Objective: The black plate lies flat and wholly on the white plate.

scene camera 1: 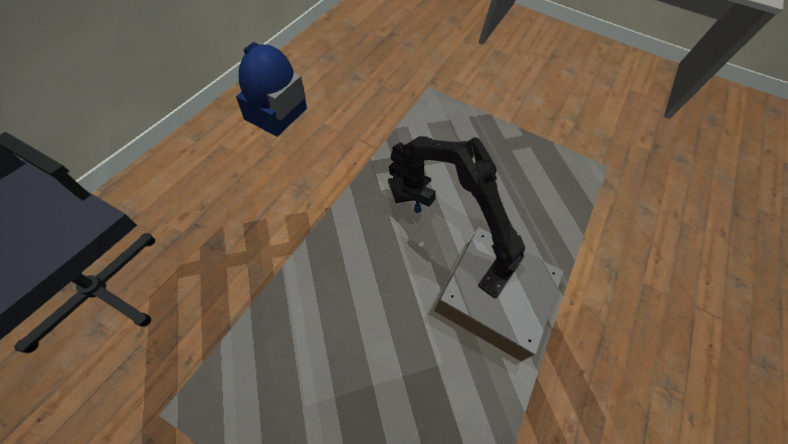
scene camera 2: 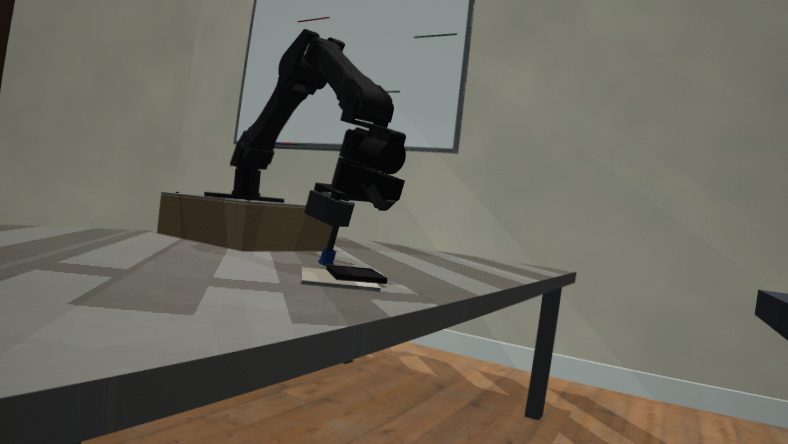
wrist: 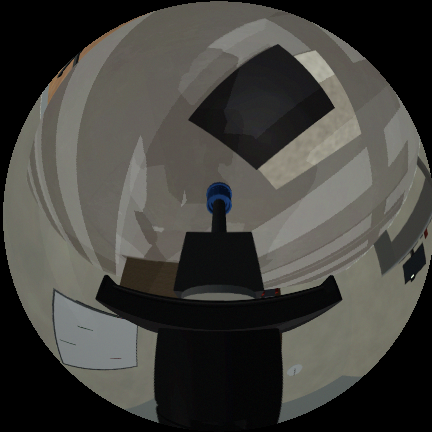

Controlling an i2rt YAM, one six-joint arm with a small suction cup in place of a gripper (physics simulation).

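Pixels of known places: end effector, tool point: (scene camera 1: 417, 210) (scene camera 2: 325, 263) (wrist: 218, 193); arm's base, origin of the base link: (scene camera 1: 501, 270) (scene camera 2: 245, 199).
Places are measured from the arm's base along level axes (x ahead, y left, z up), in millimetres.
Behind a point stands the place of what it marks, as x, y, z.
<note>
The black plate (scene camera 2: 357, 274) {519, -138, -95} (wrist: 260, 107) {480, -101, -95} lies on the white plate (scene camera 2: 313, 275) {471, -187, -104} (wrist: 310, 150) {448, -166, -104}, shifted to one side. In the wrist view it juts out past the white plate on the left, and white shows along its right and lower right. In scene camera 2 it looks level and juts out slightly at the right. My gripper, a blue suction cup (scene camera 1: 417, 208) (scene camera 2: 327, 257) (wrist: 219, 195) {378, -71, -100}, is open and holds nothing. It hangs low beside the black plate's near corner, apart from it. Neither plate can be made out in scene camera 1, where the wrist blocks that area.
The arm stands on a box-shaped base (scene camera 1: 496, 319) {-68, 156, 4} (scene camera 2: 209, 223) {32, -114, -63} on the striped grey table (scene camera 1: 341, 330) {298, 460, -110} (scene camera 2: 137, 336) {676, -563, -110}. The table's dark edge (scene camera 2: 330, 344) {720, -393, -124} runs in front of the plates in scene camera 2. A chair (scene camera 1: 49, 237) stands off to the left on the floor.
</note>
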